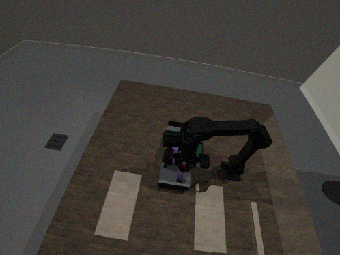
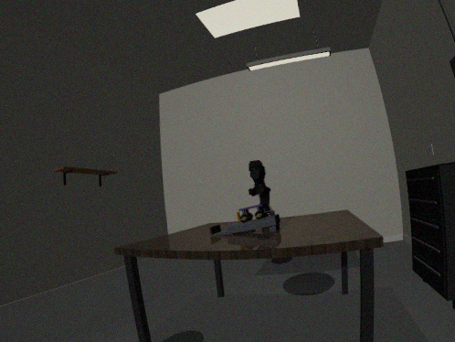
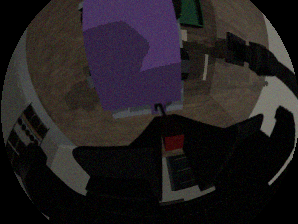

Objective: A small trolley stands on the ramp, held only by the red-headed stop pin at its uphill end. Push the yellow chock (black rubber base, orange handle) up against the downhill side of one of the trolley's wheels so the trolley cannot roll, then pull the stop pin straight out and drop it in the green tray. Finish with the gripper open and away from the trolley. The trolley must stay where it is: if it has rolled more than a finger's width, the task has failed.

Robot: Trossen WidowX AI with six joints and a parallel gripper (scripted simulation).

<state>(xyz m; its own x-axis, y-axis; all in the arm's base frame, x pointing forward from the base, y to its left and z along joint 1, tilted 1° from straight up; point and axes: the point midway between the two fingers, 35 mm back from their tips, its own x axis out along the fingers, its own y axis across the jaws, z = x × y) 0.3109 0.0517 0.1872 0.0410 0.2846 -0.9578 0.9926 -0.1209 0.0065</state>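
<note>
The yellow chock is 180 mm to the right of my gripper tip, 80 mm below it and 60 mm behind it. Also, from my gripper tip: red-headed stop pin: right at my gripper tip; then dark raised ramp end: 350 mm to the right, 130 mm below, 20 mm behind; then purple trolley: 90 mm to the right, 50 mm below, 10 mm ahead.
</note>
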